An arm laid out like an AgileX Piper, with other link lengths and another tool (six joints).
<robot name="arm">
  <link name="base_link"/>
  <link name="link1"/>
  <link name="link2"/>
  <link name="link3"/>
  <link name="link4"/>
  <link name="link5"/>
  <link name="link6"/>
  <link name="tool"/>
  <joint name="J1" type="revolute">
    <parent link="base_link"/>
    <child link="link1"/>
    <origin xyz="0 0 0.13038"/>
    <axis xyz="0 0 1"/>
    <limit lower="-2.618" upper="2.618"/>
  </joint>
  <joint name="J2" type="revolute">
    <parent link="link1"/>
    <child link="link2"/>
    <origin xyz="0 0 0" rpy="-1.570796 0 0"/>
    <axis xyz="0 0 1"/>
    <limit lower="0" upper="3.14"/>
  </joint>
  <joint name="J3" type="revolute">
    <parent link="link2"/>
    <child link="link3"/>
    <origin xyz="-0.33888 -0.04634 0"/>
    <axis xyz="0 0 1"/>
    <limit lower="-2.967" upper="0"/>
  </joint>
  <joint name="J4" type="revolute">
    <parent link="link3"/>
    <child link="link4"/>
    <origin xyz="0.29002 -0.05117 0" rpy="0.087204 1.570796 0"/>
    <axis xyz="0 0 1"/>
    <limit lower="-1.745" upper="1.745"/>
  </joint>
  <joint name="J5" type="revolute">
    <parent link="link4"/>
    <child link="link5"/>
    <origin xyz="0 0 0" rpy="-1.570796 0 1.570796"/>
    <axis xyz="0 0 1"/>
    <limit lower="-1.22" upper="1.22"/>
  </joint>
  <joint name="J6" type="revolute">
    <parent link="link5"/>
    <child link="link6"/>
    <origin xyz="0 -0.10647 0" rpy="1.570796 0 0"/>
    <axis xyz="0 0 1"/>
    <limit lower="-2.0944" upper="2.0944"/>
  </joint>
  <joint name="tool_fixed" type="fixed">
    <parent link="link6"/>
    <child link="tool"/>
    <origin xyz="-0.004 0.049 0.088" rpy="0 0.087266 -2.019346"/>
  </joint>
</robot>
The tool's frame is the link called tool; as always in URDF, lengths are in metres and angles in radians.
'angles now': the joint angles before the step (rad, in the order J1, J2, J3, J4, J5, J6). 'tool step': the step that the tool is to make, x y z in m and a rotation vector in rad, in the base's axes. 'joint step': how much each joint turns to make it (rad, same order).
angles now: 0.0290, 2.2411, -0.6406, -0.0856, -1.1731, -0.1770
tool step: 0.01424, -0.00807, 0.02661, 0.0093, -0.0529, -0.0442
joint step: -0.0034, -0.0531, -0.0188, 0.0391, 0.0184, 0.0057
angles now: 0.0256, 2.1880, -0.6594, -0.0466, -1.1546, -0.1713
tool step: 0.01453, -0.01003, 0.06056, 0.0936, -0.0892, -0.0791
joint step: 0.0000, -0.1253, -0.0118, 0.0605, 0.0442, 0.0824
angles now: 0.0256, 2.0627, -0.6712, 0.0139, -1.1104, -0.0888
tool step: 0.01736, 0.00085, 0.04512, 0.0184, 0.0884, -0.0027
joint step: -0.0001, -0.1507, -0.0990, 0.0006, 0.3378, 0.0165
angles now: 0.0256, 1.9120, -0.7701, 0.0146, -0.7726, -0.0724
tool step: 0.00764, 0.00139, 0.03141, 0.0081, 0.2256, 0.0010
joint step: 0.0000, -0.1150, -0.1634, 0.0002, 0.5039, 0.0086
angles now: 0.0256, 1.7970, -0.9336, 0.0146, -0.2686, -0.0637
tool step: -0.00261, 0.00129, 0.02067, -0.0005, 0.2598, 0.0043
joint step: -0.0001, -0.0305, -0.2025, 0.0001, 0.4928, 0.0021
